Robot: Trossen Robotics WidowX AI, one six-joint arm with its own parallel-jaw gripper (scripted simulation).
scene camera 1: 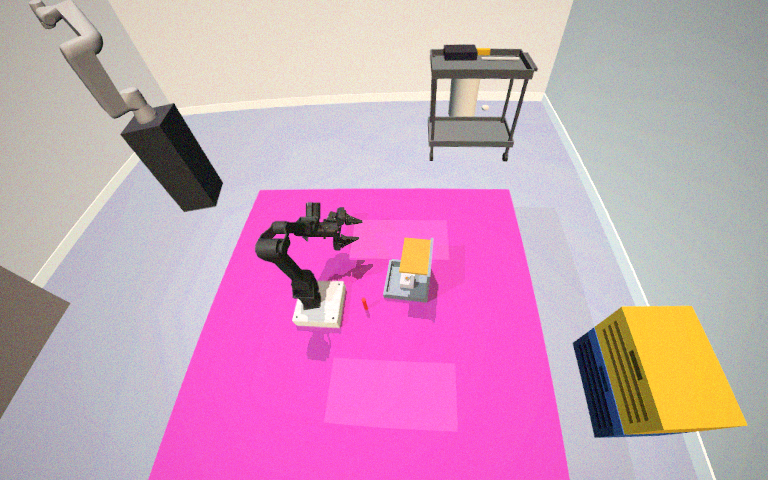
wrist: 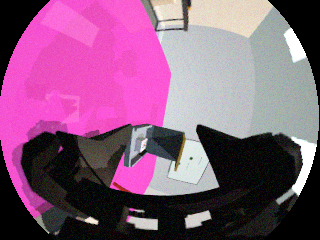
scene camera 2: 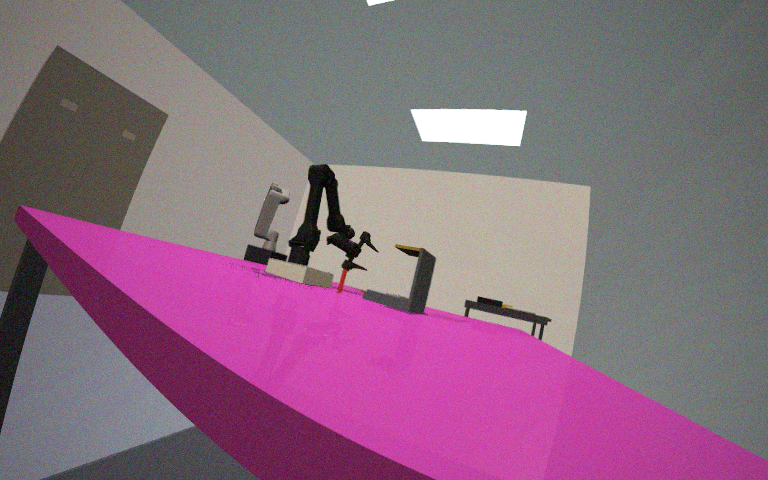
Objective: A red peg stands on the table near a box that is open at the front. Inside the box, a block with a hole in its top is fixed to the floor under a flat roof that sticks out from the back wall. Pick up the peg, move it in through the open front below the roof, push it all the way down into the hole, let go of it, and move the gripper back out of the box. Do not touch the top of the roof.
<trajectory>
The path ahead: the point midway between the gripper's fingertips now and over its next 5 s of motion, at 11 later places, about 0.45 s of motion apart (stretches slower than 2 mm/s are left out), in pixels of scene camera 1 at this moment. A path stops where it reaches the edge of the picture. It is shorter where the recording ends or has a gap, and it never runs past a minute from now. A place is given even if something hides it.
My gripper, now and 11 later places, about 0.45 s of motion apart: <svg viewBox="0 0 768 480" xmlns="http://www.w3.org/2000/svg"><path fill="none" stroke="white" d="M360 230L370 243L376 257L376 274L371 290L363 301L364 301L364 301L366 303L367 306L367 309L366 307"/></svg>
</trajectory>
